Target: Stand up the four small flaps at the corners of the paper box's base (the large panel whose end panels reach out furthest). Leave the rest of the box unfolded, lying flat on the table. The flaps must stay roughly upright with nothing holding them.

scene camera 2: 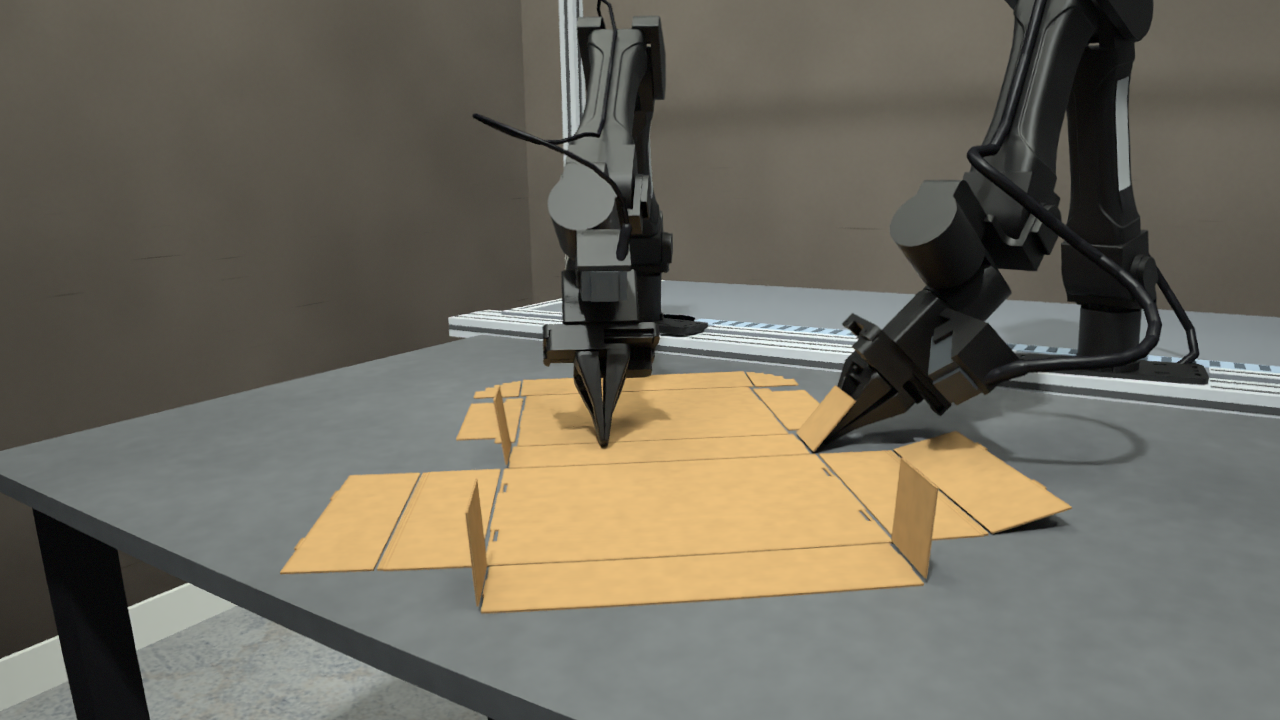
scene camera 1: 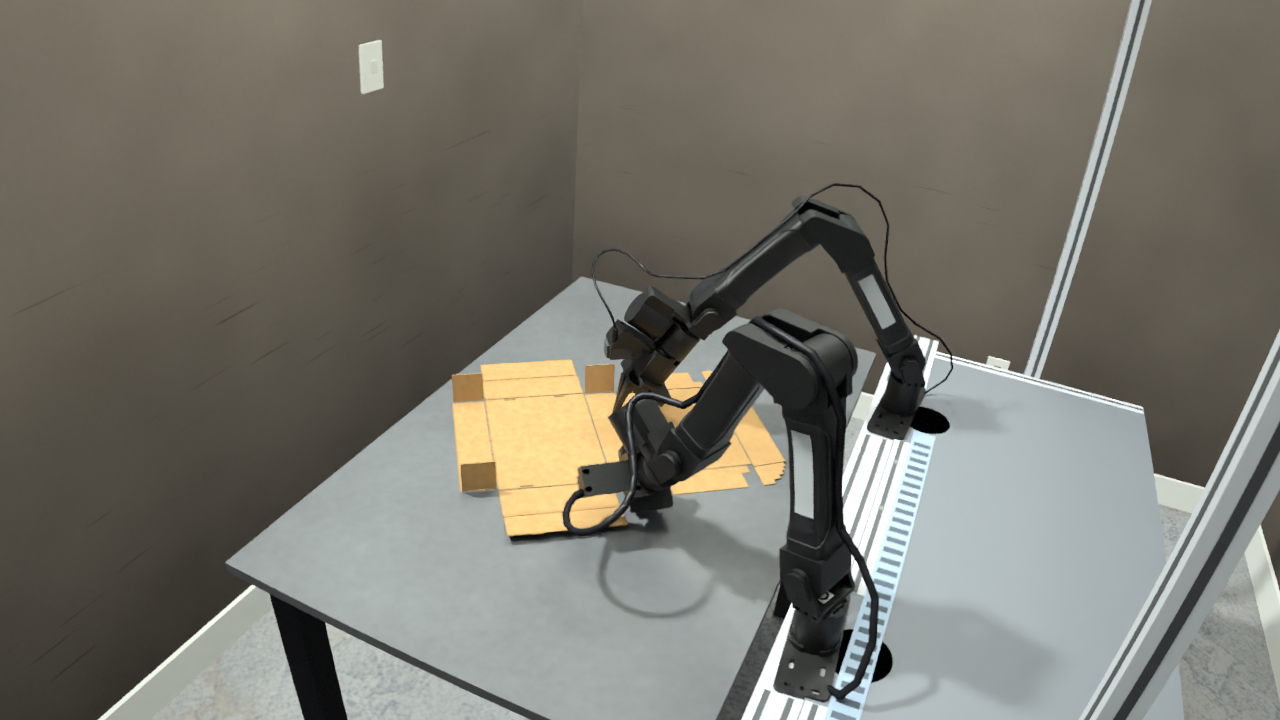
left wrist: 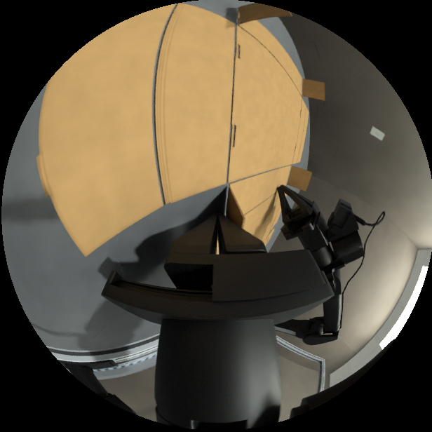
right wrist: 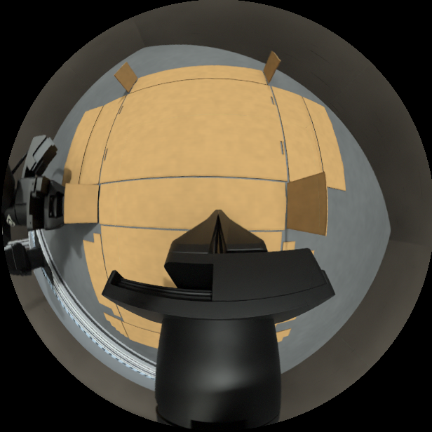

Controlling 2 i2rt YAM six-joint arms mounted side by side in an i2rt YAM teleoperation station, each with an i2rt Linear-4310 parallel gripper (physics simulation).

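Frame: origin at the left arm's base, x ahead, y left, z up, level; millimetres.
Seen in the pictures: left gripper, fingertip midpoint: point(scene camera 2: 820, 440); right gripper, fingertip midpoint: point(scene camera 2: 604, 444); left arm's base at its link origin: point(scene camera 2: 1105, 373) point(scene camera 1: 813, 642); right arm's base at its link origin: point(scene camera 1: 896, 410).
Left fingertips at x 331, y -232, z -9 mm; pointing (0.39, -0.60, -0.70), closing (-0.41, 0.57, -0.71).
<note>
Pixels of each thing's top centre, then the offset from my left fingertips to it. "pt": a spot on its surface instead. Level surfaces: height alone.
- front-left at a spot on its surface: point(scene camera 2: 477, 546) pt dx +353, dy -93, dz +27 mm
- front-right at a spot on its surface: point(scene camera 2: 914, 519) pt dx +215, dy +120, dz +27 mm
- back-left at a spot on its surface: point(scene camera 2: 503, 425) pt dx +150, dy -226, dz +27 mm
- fourth flap at a spot on its surface: point(scene camera 2: 827, 417) pt dx +5, dy +7, dz +23 mm
- side panel at a spot on its surface: point(scene camera 2: 429, 519) pt dx +283, dy -193, dz -1 mm
- side panel's outer section at a spot on its surface: point(scene camera 2: 993, 483) pt dx +77, dy +152, dz +8 mm
- grey table at its surface level: dz -3 mm
- lid section at a spot on its surface: point(scene camera 2: 653, 416) pt dx -15, dy -170, dz -1 mm
The paper box lies unfolded, its large base panel point(scene camera 1: 541, 438) point(scene camera 2: 680, 510) point(right wrist: 200, 130) flat. Three corner flaps stand roughly upright: front-left point(scene camera 2: 477, 546) point(right wrist: 272, 67), front-right point(scene camera 2: 914, 519) point(right wrist: 126, 77) and back-left point(scene camera 2: 503, 425) point(right wrist: 307, 204) in scene camera 2. The fourth flap point(scene camera 2: 827, 417) point(right wrist: 81, 203), at the back right there, is tilted partway up and leans outward over my left gripper. My left gripper point(scene camera 2: 818, 447) point(left wrist: 217, 215) is shut and empty, its tips low at that flap's outer side, by its crease. My right gripper point(scene camera 2: 604, 444) point(right wrist: 218, 214) is shut and empty, its tips low over the end panel beside the base.
In scene camera 2, a side panel point(scene camera 2: 429, 519) lies flat at the left. At the right, another side panel's outer section point(scene camera 2: 993, 483) sits slightly raised above the grey table point(scene camera 2: 1118, 608). The lid section point(scene camera 2: 653, 416) stretches behind, under my right arm.
</note>
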